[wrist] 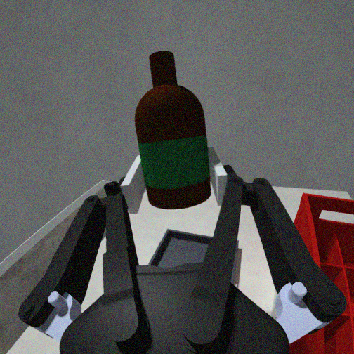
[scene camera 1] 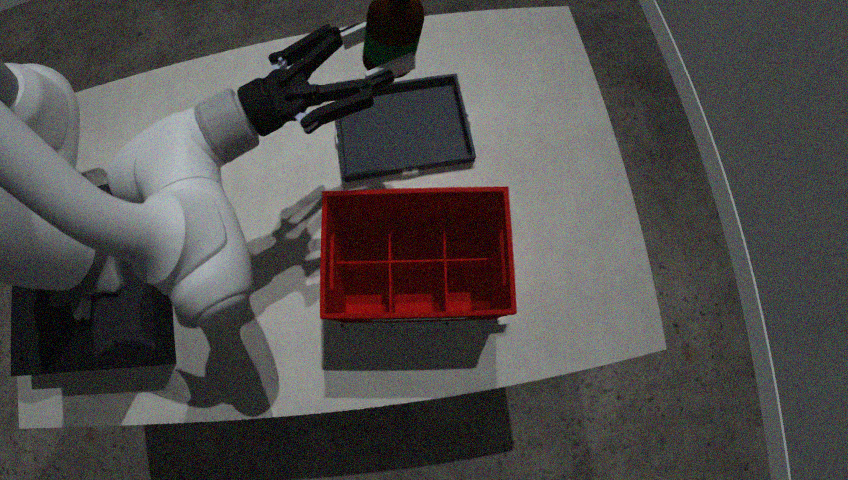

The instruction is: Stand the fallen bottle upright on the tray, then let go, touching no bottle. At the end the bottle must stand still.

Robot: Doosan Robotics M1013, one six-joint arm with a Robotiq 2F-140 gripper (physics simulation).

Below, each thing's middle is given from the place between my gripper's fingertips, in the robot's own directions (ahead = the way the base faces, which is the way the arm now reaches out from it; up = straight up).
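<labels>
My hand: 1 cm past brown bottle [wrist: 169, 119], 4 cm below it.
</labels>
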